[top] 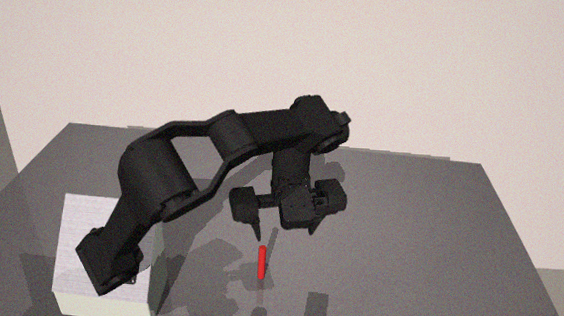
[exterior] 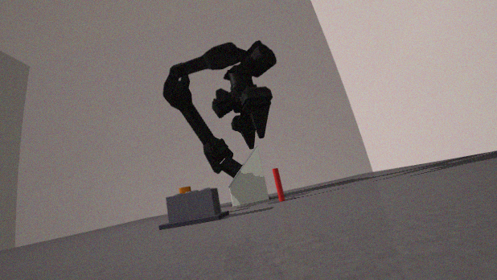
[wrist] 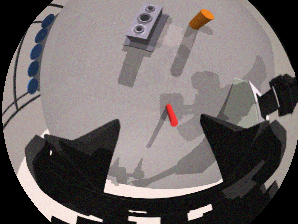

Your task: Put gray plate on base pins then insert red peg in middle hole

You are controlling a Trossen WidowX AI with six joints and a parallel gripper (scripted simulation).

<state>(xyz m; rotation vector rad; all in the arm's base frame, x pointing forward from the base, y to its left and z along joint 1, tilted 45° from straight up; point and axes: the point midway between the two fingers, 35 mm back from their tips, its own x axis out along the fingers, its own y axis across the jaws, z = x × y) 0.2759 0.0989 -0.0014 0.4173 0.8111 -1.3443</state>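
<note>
Now: the red peg 40 mm behind my gripper tip, 30 mm to the left of it and 100 mm below it. Round my gripper tip: dark base (60 mm ahead, 150 mm to the right, 130 mm below); then gray plate (60 mm ahead, 150 mm to the right, 100 mm below); then small orange block (50 mm behind, 200 mm to the right, 100 mm below).
</note>
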